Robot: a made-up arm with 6 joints.
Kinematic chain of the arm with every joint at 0, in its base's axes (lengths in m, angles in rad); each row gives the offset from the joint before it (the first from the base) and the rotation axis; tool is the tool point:
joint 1: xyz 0 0 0.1 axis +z
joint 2: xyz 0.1 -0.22 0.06 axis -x
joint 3: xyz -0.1 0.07 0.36 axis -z
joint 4: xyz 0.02 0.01 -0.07 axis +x
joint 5: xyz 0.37 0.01 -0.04 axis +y
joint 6: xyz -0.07 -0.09 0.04 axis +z
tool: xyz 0 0.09 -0.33
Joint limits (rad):
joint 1: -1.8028..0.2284
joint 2: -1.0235..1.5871
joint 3: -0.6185..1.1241
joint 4: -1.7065..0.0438
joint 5: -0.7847..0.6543
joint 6: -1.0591..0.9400
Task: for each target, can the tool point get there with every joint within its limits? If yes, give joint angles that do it. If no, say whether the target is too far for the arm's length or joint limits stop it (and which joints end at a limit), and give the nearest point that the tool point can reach.
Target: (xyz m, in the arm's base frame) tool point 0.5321 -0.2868 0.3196
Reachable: yes | joints -0.2335 -0.6062 -0.4463 -0.7518 -0.6679 -0.6717
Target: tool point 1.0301 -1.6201 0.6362
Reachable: no: too far | nearest point 0.4391 -0.7412 0.3400 | short by 1.100 m
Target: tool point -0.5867 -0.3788 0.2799
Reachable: yes | joints -1.2716 -0.0411 0.6982 -1.1087 -0.4906 -0.1551
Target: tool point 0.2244 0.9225 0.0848
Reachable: no: joint limits stop it (at a limit: joint 1, joint 3, joint 4, joint 5) | nearest point 0.3962 0.2978 0.1304 | short by 0.649 m
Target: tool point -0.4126 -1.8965 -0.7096
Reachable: no: too far | nearest point -0.1750 -0.8045 -0.1387 | short by 1.255 m
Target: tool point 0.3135 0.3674 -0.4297
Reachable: no: joint limits stop it (at a limit: joint 1, joint 3, joint 4, joint 5) | nearest point 0.4220 0.1538 -0.1590 | short by 0.361 m
